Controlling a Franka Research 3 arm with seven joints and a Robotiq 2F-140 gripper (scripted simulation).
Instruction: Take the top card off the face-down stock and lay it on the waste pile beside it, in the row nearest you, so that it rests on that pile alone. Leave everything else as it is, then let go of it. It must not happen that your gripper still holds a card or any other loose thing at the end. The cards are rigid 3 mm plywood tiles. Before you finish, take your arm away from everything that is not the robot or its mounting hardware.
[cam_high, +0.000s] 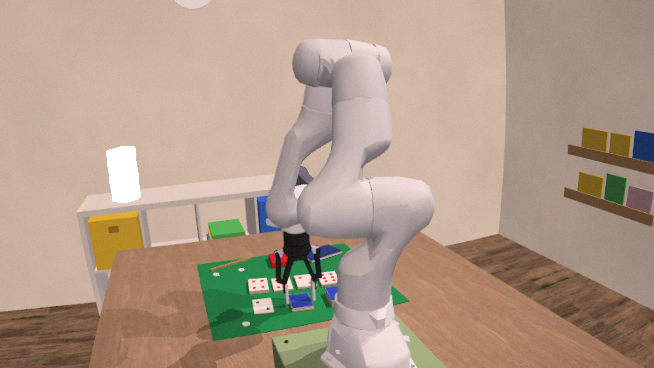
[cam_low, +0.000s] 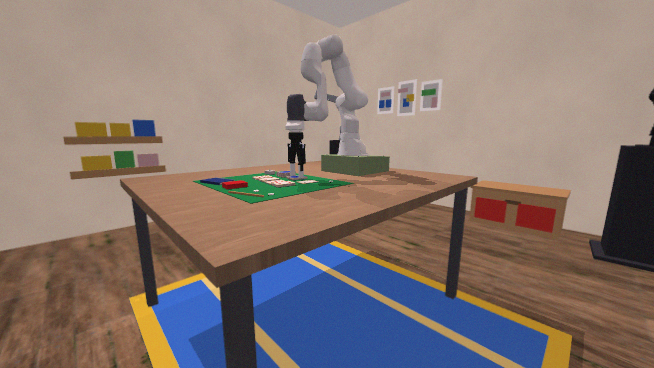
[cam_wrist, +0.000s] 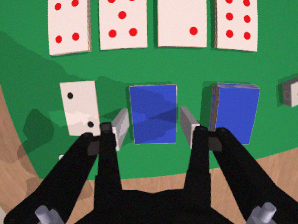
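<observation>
Right now the black-pip card is 3 cm ahead of my hand, 11 cm to the left of it and 4 cm below it. Round my hand: red block 33 cm ahead, 4 cm to the right, 3 cm below; grey block 1 cm behind, 25 cm to the right, 2 cm below; green mat 15 cm ahead, 2 cm to the right, 5 cm below.
</observation>
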